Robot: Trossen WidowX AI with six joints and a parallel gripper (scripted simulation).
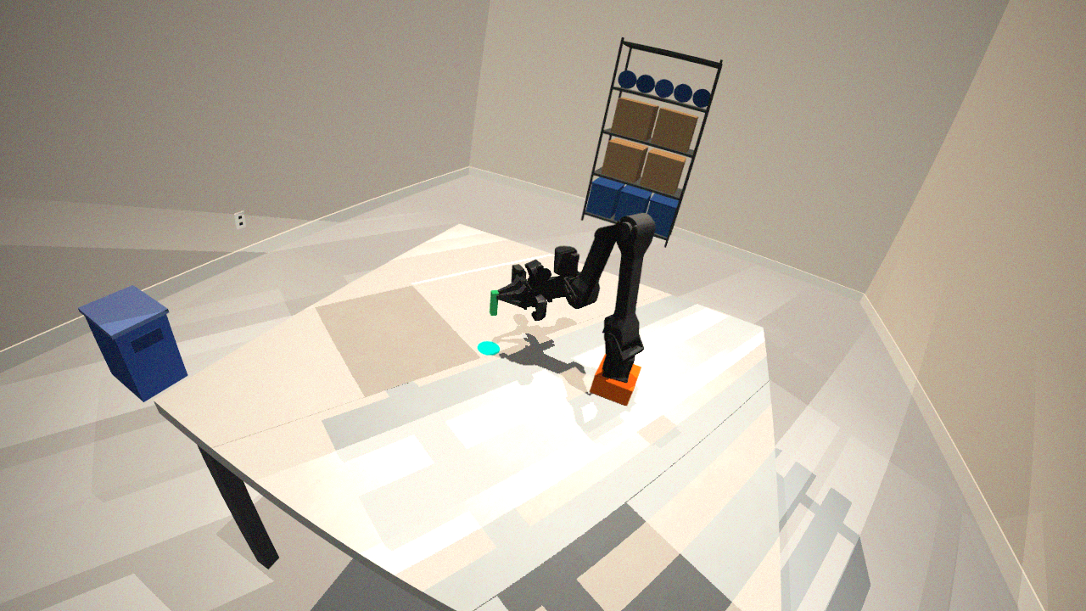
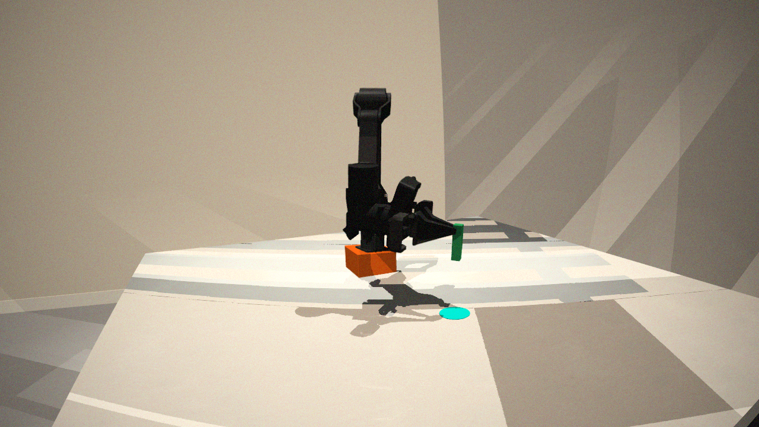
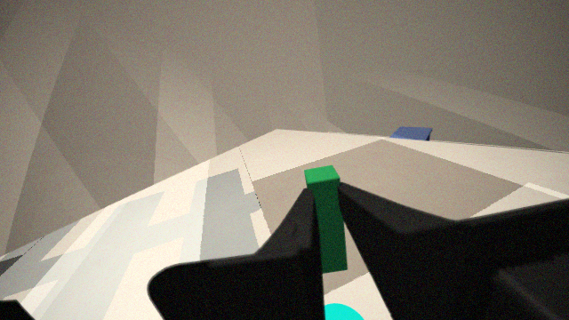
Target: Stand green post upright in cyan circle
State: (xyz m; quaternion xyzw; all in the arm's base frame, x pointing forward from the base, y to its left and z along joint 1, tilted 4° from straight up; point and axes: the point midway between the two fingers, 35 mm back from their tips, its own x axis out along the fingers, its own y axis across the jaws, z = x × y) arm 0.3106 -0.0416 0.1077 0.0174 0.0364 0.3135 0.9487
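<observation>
My gripper tip is 160 mm above the cyan circle. From my gripper tip the other things lie so: green post 20 mm below.
</observation>
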